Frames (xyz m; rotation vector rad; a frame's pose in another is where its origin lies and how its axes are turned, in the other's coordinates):
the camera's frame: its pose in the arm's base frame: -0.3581 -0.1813 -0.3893 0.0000 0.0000 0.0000
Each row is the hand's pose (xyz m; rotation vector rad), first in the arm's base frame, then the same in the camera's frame.
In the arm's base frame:
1: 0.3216 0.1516 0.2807 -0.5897 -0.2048 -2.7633
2: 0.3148 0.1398 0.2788 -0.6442 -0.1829 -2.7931
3: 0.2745 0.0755 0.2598 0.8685 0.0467 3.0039
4: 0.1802 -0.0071 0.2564 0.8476 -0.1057 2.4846
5: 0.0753 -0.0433 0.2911 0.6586 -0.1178 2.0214
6: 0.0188 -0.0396 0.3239 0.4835 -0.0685 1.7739
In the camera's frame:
1: 0.6797 0.3329 0.6700 -0.5897 -0.2048 -2.7633
2: 0.6729 0.3211 0.6681 -0.6442 -0.1829 -2.7931
3: 0.6326 0.2568 0.6491 0.8685 0.0467 3.0039
4: 0.5383 0.1742 0.6457 0.8476 -0.1057 2.4846
5: 0.4334 0.1380 0.6804 0.6586 -0.1178 2.0214
6: 0.3769 0.1417 0.7132 0.4835 -0.0685 1.7739

